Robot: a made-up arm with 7 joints. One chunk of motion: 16 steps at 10 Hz.
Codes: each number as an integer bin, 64 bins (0 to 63) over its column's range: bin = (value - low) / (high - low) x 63, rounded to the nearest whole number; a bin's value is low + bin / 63 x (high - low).
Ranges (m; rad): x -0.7..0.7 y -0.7..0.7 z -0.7..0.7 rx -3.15..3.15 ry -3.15..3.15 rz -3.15..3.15
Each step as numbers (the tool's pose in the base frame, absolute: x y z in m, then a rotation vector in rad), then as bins.
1 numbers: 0.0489 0.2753 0.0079 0.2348 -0.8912 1.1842
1 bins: 34 44 32 34 23 43
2 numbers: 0.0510 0.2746 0.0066 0.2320 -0.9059 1.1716
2 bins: 34 44 32 34 22 43
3 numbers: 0.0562 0.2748 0.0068 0.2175 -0.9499 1.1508
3 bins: 34 44 32 34 22 43
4 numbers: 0.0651 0.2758 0.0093 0.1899 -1.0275 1.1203
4 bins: 34 44 32 33 21 43
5 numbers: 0.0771 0.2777 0.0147 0.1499 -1.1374 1.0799
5 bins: 35 44 32 33 20 42
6 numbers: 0.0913 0.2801 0.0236 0.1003 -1.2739 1.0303
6 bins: 36 44 33 33 19 42
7 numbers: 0.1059 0.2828 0.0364 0.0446 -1.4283 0.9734
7 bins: 36 44 33 32 17 41
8 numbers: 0.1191 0.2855 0.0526 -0.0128 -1.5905 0.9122
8 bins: 37 44 34 31 16 41
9 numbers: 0.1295 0.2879 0.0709 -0.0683 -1.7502 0.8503
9 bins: 37 44 35 31 14 40
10 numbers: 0.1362 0.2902 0.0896 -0.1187 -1.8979 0.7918
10 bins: 38 45 36 30 13 39
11 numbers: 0.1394 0.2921 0.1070 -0.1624 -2.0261 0.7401
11 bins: 38 45 36 30 11 39
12 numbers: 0.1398 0.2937 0.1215 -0.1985 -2.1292 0.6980
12 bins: 38 45 37 30 10 38
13 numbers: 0.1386 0.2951 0.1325 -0.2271 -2.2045 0.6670
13 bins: 38 45 37 29 9 38
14 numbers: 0.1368 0.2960 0.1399 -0.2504 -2.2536 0.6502
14 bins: 38 45 38 29 9 38
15 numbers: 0.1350 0.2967 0.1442 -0.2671 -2.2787 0.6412
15 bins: 38 45 38 29 9 38
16 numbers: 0.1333 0.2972 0.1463 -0.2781 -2.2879 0.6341
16 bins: 37 45 38 29 9 38
